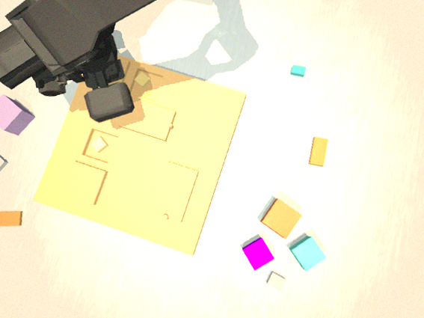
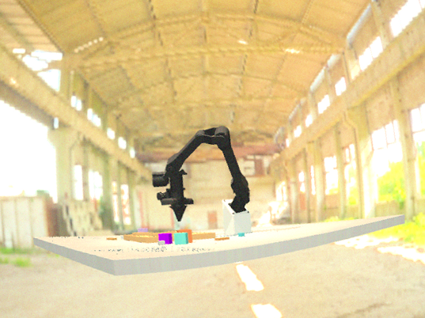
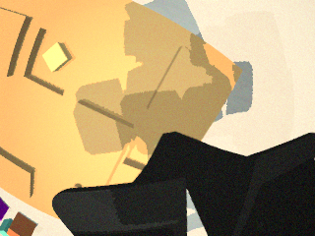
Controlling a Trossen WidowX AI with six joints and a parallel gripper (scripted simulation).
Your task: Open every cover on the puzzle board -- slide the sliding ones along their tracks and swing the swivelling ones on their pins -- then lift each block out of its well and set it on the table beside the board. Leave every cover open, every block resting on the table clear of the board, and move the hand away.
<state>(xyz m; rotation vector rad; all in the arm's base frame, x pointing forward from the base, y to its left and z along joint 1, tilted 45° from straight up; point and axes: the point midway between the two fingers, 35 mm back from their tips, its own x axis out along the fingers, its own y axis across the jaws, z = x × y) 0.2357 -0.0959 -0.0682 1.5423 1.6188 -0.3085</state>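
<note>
My gripper tip is now 9 cm short of the yellow puzzle board, 4 cm to the right of it and 5 cm above it. Also, from my gripper tip: orange cube 20 cm ahead, 30 cm to the left, 5 cm below; then lilac block 7 cm ahead, 19 cm to the right, 5 cm below; then cyan piece 6 cm behind, 31 cm to the left, 7 cm below.
</note>
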